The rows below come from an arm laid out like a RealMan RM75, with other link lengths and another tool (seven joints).
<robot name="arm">
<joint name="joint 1" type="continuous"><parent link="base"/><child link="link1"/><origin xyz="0.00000 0.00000 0.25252" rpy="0.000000 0.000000 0.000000"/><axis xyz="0 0 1"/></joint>
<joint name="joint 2" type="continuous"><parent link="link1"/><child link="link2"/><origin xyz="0.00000 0.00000 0.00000" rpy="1.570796 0.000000 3.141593"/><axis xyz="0 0 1"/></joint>
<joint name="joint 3" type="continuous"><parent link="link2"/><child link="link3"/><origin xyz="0.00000 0.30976 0.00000" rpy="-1.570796 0.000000 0.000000"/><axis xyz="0 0 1"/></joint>
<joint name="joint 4" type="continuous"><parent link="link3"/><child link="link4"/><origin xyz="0.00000 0.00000 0.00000" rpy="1.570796 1.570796 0.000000"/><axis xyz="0 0 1"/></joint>
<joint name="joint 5" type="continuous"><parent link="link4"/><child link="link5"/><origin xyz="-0.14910 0.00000 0.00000" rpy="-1.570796 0.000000 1.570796"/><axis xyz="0 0 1"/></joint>
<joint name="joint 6" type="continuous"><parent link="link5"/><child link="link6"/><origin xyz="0.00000 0.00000 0.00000" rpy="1.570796 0.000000 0.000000"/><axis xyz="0 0 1"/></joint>
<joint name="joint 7" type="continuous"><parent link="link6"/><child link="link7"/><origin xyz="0.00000 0.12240 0.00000" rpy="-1.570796 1.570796 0.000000"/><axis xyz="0 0 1"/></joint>
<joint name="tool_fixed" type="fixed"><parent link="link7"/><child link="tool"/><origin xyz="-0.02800 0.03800 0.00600" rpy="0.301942 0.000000 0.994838"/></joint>
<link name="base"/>
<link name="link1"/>
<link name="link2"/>
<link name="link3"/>
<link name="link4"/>
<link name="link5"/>
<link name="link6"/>
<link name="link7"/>
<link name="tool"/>
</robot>
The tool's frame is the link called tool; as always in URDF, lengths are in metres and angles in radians. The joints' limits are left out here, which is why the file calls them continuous.
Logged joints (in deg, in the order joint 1, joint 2, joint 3, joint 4, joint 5, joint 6, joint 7), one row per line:
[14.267, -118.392, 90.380, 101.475, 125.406, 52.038, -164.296]
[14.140, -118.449, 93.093, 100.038, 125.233, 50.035, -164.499]
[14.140, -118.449, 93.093, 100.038, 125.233, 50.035, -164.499]
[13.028, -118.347, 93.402, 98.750, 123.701, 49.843, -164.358]
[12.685, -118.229, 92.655, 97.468, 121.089, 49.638, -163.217]
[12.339, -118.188, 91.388, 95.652, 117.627, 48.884, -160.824]
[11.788, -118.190, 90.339, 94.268, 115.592, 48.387, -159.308]
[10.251, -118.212, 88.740, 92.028, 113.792, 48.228, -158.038]
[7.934, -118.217, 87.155, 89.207, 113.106, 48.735, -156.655]
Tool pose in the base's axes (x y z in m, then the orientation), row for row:
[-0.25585, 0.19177, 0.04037, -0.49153, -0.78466, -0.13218, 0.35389]
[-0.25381, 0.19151, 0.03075, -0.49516, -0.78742, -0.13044, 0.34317]
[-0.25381, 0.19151, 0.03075, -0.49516, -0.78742, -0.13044, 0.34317]
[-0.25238, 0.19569, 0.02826, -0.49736, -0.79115, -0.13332, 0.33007]
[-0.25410, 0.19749, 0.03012, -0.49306, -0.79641, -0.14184, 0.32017]
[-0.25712, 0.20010, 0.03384, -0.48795, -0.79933, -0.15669, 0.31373]
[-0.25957, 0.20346, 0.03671, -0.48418, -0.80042, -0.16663, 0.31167]
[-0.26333, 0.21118, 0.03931, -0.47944, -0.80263, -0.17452, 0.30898]
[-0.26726, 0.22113, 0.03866, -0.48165, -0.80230, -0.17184, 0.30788]
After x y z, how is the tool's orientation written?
As a quaternion, x y z w.
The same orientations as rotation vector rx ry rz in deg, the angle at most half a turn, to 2 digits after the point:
[-72.81, -116.24, -19.58]
[-73.73, -117.25, -19.42]
[-73.73, -117.25, -19.42]
[-74.53, -118.56, -19.98]
[-74.24, -119.92, -21.36]
[-73.71, -120.75, -23.67]
[-73.21, -121.03, -25.20]
[-72.59, -121.53, -26.42]
[-72.97, -121.55, -26.03]

